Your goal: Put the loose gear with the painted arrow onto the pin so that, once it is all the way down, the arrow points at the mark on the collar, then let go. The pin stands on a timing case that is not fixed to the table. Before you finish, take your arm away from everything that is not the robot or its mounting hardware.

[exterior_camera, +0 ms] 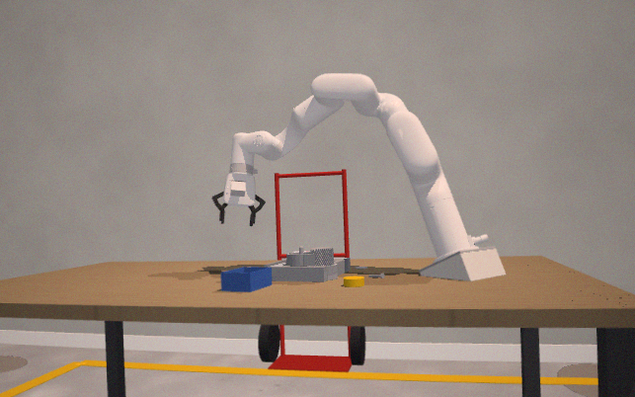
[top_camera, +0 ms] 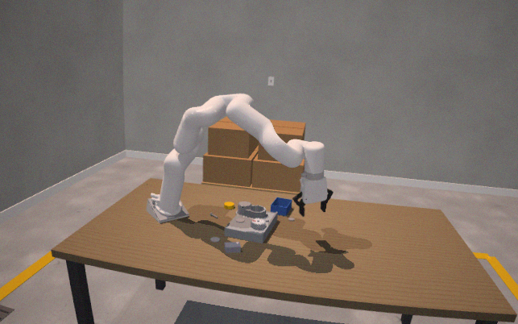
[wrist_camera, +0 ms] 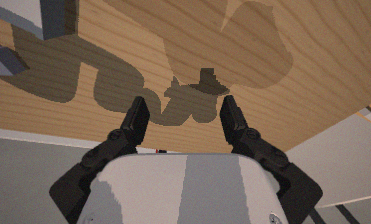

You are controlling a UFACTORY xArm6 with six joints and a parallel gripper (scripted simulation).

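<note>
Right now my hand is 210 mm past the toothed gear, 110 mm above it and 80 mm to the right of it. Round my hand: small grey block: 310 mm behind, 150 mm below, 60 mm to the right; blue bin: 350 mm to the left, 150 mm below, 90 mm behind; bolt: 420 mm behind, 250 mm to the left, 150 mm below.
</note>
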